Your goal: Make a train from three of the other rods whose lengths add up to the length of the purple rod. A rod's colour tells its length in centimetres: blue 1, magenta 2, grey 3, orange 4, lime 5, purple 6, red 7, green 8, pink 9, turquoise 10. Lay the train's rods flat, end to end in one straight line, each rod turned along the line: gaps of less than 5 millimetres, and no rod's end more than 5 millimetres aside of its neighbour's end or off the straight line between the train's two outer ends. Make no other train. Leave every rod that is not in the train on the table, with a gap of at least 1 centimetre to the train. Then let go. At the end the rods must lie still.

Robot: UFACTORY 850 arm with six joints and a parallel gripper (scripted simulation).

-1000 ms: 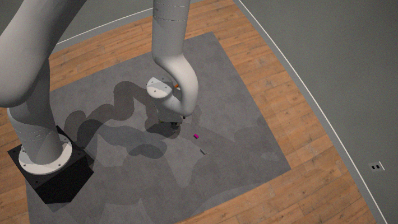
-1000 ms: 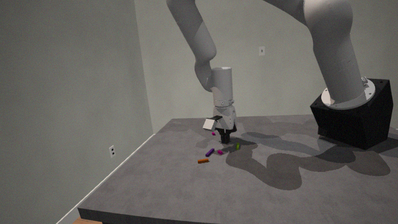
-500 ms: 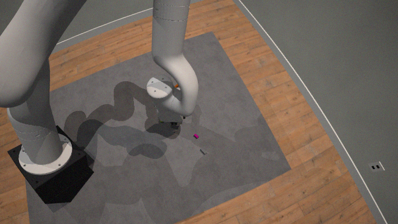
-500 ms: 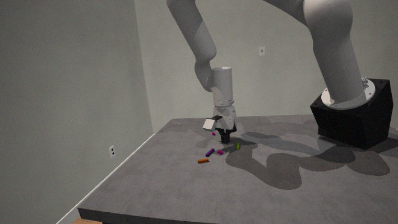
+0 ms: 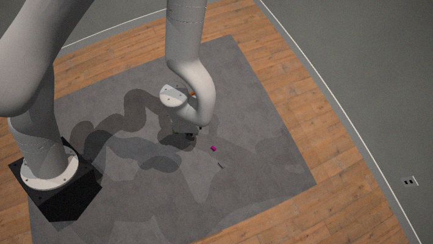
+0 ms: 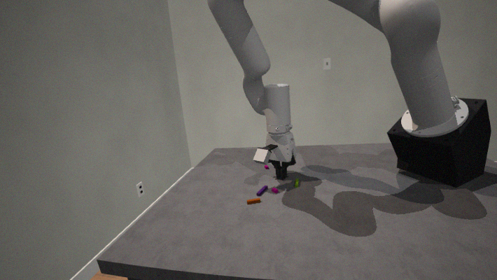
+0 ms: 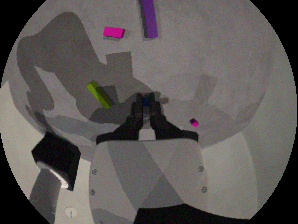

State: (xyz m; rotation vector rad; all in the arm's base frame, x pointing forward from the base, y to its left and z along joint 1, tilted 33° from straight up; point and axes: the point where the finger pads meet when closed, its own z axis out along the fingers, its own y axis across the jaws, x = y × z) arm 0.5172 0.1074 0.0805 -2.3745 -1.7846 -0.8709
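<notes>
The blue rod is 2 cm below my hand. Also, from my hand: lime rod 6 cm behind, 3 cm to the left, 2 cm below; then purple rod 12 cm to the left, 3 cm ahead, 2 cm below; then orange rod 19 cm to the left, 3 cm ahead, 2 cm below.
</notes>
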